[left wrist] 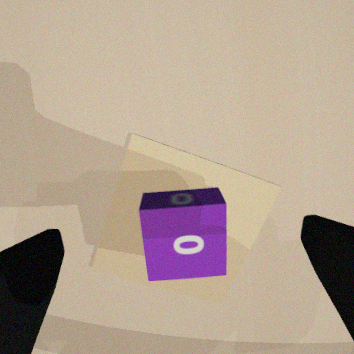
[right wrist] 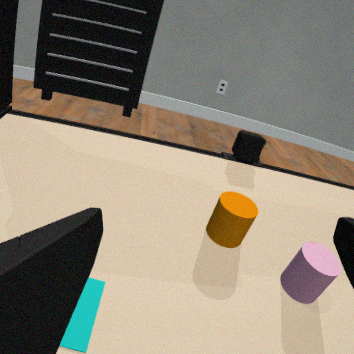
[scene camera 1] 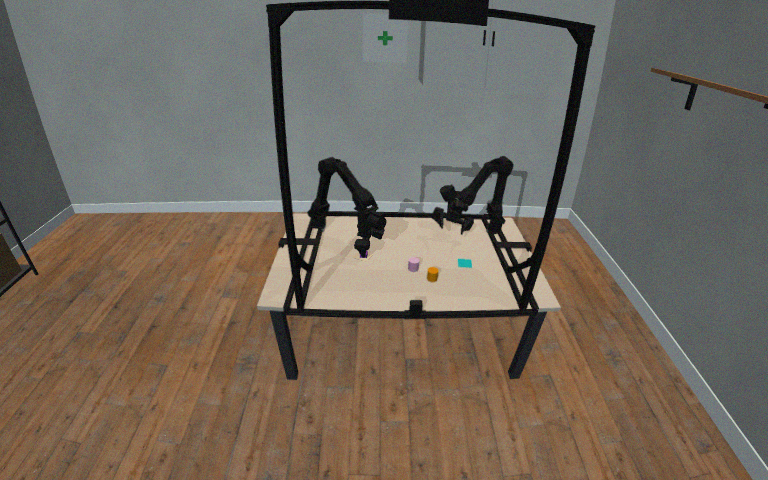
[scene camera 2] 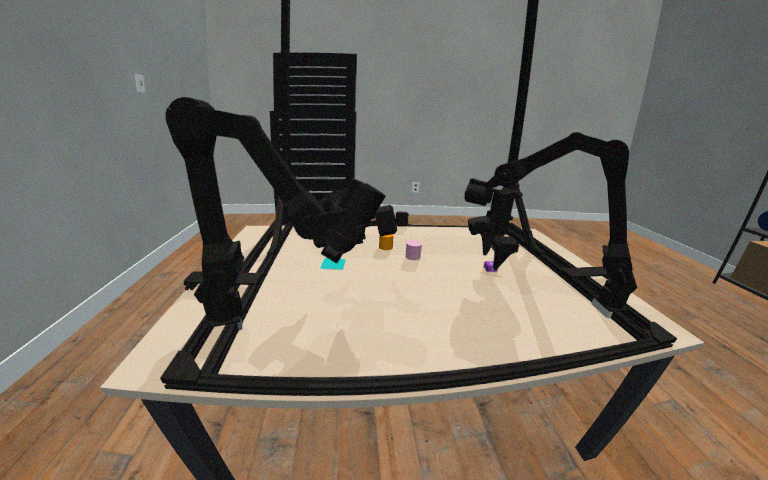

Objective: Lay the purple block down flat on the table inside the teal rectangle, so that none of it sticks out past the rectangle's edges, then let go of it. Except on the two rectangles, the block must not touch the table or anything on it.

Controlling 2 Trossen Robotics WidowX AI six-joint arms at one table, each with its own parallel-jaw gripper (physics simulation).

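Places are measured from the left arm's base along level axes (x ahead, y left, z up), in metres.
Pixels of known places: left gripper, fingertip midpoint: [left wrist: 183, 235] [scene camera 1: 365, 251] [scene camera 2: 489, 261]; right gripper, fingertip midpoint: [right wrist: 222, 225] [scene camera 1: 452, 231]; left arm's base, origin of the base link: [scene camera 1: 318, 225] [scene camera 2: 610, 303]; right arm's base, origin of the base link: [scene camera 1: 494, 230] [scene camera 2: 224, 315].
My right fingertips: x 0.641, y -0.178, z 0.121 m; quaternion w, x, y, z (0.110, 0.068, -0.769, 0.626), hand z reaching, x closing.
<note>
Ahead of a thing's pixels: the offset from my right fingertips to its top centre. "spot": to the spot under its first point. Level surfaces: height alone.
The purple block {0.382 m back, 0.032 m right, 0.121 m down} [scene camera 1: 364, 255] [scene camera 2: 488, 266] [left wrist: 187, 257], marked with a white 0, sits on the pale yellow rectangle {spot: 0.372 m back, 0.065 m right, 0.139 m down} [left wrist: 255, 197] [scene camera 2: 492, 274]. My left gripper [scene camera 1: 363, 253] [scene camera 2: 491, 261] [left wrist: 183, 235] is open close above the block; in the left wrist view its fingers stand on either side, with gaps to the block. The teal rectangle {spot: 0.071 m ahead, 0.039 m right, 0.139 m down} [scene camera 1: 464, 263] [scene camera 2: 332, 264] [right wrist: 86, 320] lies flat on the table with nothing on it; a right finger hides part of it in the right wrist view. My right gripper [scene camera 1: 451, 222] [scene camera 2: 361, 244] [right wrist: 222, 225] is open, raised above the table.
A pink cylinder {0.158 m back, 0.101 m right, 0.095 m down} [scene camera 1: 413, 264] [scene camera 2: 413, 250] [right wrist: 307, 277] and an orange cylinder {0.077 m back, 0.163 m right, 0.095 m down} [scene camera 1: 432, 275] [scene camera 2: 385, 242] [right wrist: 230, 225] stand on the table {0.140 m down} [scene camera 1: 339, 288] between the two rectangles. A black frame with posts [scene camera 1: 281, 141] surrounds the table.
</note>
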